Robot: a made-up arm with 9 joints. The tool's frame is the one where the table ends. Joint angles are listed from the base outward.
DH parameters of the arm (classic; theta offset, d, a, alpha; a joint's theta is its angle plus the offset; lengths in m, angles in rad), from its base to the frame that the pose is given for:
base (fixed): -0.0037 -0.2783 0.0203 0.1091
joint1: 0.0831 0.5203 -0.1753 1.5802
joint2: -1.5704 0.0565 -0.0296 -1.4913
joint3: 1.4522 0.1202 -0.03 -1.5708
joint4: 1.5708 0 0.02 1.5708
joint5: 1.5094 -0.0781 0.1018 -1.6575
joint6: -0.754 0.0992 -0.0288 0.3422
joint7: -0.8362 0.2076 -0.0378 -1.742
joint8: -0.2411 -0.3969 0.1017 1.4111
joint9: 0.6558 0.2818 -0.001 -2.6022
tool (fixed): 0.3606 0.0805 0 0
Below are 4 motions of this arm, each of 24 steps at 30 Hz.
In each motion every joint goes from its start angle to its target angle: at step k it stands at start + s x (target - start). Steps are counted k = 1, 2, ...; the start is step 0. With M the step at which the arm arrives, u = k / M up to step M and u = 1 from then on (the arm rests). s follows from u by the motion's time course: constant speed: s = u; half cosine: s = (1 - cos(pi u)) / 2; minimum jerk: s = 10 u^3 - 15 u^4 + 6 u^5.
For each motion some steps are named. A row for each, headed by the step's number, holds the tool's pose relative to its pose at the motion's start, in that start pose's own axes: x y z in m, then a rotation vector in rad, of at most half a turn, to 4 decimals.
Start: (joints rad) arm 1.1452 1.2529 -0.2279 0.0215 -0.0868 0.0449 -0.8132 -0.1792 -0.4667
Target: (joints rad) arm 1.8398 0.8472 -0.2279 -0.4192 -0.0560 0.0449 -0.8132 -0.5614 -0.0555
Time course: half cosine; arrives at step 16
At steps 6, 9, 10, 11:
6: 0.0972 0.1060 0.0012 0.1076 -0.0555 -0.3056
9: 0.2089 0.1814 0.0177 0.2045 -0.1090 -0.5601
10: 0.2475 0.2003 0.0262 0.2346 -0.1263 -0.6360
11: 0.2836 0.2151 0.0353 0.2616 -0.1421 -0.7031

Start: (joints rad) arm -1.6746 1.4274 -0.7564 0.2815 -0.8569 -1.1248 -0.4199 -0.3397 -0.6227
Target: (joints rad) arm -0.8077 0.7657 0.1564 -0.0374 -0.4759 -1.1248 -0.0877 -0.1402 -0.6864
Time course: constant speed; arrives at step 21
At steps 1, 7, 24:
1: 0.0559 0.0321 0.0333 0.0618 -0.0622 -0.0470
7: 0.3797 0.0946 0.3132 0.3922 -0.4639 -0.3509
24: 0.5480 -0.5026 1.0400 0.7813 -1.5518 -1.1882

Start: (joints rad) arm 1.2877 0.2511 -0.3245 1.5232 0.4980 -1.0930 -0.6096 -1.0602 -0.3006
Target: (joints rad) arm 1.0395 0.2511 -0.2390 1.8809 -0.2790 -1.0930 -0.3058 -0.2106 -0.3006
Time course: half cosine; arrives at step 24
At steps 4, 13, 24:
4: -0.0097 -0.0019 -0.0051 0.0136 -0.0038 -0.0134
13: -0.0750 -0.0215 -0.0267 0.0765 -0.0496 -0.1639
24: -0.1245 -0.0533 -0.0274 0.0467 -0.1035 -0.3397

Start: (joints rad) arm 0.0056 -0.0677 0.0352 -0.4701 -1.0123 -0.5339 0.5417 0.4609 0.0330
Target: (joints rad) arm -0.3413 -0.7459 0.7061 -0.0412 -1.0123 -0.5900 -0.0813 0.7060 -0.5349
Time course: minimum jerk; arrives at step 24
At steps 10, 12, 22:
10: -0.0241 0.1877 0.1166 0.3763 0.0995 0.1284
12: -0.0241 0.2581 0.1887 0.5347 0.1273 0.1790
22: 0.0355 0.4116 0.4725 1.0063 0.1592 0.3087

